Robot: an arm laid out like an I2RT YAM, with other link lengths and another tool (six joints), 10 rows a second.
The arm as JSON. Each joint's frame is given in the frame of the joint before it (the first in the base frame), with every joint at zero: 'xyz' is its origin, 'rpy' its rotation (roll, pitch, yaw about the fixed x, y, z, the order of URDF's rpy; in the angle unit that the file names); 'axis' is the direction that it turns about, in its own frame. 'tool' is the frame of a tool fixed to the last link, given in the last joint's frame.
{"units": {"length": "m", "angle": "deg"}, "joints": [
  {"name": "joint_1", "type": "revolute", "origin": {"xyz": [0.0, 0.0, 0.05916], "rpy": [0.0, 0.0, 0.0]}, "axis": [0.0, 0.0, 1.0]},
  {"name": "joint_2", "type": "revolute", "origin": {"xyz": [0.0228, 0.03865, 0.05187], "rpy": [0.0, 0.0, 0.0]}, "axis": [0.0, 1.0, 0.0]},
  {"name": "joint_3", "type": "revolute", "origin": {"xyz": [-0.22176, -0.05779, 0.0], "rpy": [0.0, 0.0, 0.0]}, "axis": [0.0, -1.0, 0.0]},
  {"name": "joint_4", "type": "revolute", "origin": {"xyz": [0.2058, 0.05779, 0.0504], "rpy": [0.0, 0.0, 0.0]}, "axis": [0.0, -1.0, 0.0]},
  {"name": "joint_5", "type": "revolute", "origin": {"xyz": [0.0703, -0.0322, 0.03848], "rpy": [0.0, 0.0, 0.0]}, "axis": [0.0, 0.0, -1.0]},
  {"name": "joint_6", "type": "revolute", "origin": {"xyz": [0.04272, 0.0, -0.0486], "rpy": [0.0, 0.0, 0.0]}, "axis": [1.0, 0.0, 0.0]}
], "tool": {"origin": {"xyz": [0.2, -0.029, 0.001], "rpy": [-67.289, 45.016, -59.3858]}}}
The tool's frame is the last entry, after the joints.
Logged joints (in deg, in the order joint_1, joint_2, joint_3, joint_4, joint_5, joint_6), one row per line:
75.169 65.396 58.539 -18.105 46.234 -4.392
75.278 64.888 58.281 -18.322 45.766 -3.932
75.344 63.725 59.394 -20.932 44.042 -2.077
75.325 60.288 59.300 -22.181 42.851 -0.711
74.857 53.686 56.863 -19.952 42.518 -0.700
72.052 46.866 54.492 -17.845 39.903 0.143
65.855 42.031 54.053 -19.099 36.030 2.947
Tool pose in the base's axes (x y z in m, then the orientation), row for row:
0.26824 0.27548 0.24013 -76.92 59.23 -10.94
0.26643 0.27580 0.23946 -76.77 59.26 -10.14
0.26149 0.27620 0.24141 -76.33 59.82 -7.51
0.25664 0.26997 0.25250 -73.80 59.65 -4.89
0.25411 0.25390 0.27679 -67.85 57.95 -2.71
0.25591 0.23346 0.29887 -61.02 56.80 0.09
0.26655 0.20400 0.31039 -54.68 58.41 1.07
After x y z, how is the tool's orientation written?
As a rotation vector, in degrees.
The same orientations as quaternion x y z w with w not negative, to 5 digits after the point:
-0.59284 0.45650 -0.08432 0.65806
-0.59197 0.45695 -0.07819 0.65928
-0.58895 0.46156 -0.05795 0.66087
-0.57272 0.46291 -0.03795 0.67547
-0.53400 0.45609 -0.02133 0.71160
-0.48676 0.45309 0.00072 0.74684
-0.43933 0.46930 0.00860 0.76595

